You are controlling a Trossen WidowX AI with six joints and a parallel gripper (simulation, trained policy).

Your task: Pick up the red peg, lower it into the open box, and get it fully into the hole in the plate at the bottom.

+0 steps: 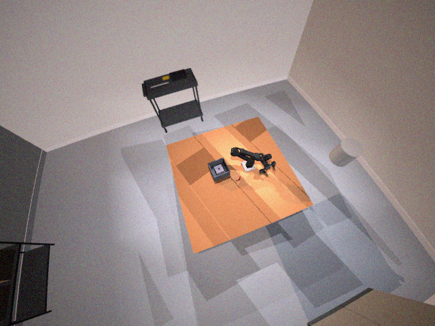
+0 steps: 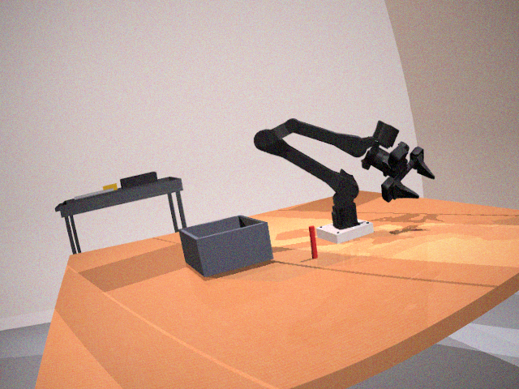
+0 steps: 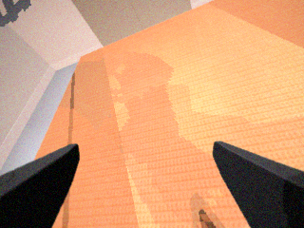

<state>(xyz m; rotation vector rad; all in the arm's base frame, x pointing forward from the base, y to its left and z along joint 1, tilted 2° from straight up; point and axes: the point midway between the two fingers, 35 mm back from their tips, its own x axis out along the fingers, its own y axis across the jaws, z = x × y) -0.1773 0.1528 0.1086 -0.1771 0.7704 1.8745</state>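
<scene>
Right now my gripper tip is 330 mm short of the red peg, 80 mm above it and 40 mm to the left of it. Also, from my gripper tip: grey box: 540 mm ahead, 190 mm to the right, 90 mm below; plate: 540 mm ahead, 190 mm to the right, 70 mm below.
</scene>
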